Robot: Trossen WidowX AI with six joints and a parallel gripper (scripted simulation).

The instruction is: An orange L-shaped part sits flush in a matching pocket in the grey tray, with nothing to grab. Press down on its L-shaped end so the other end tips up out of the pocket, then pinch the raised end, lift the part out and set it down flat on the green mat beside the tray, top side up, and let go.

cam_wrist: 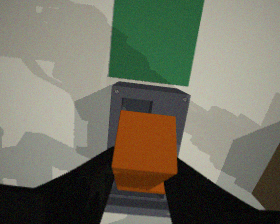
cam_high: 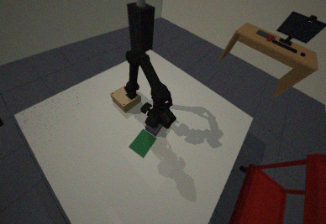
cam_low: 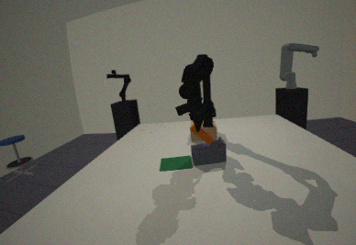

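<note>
The green mat is 17 cm below my gripper tip and 11 cm to the right of it. Also, from my gripper tip: tray 17 cm below, 4 cm to the left, 2 cm behind; orange L-shaped part 3 cm to the left, 3 cm below, 2 cm behind.
</note>
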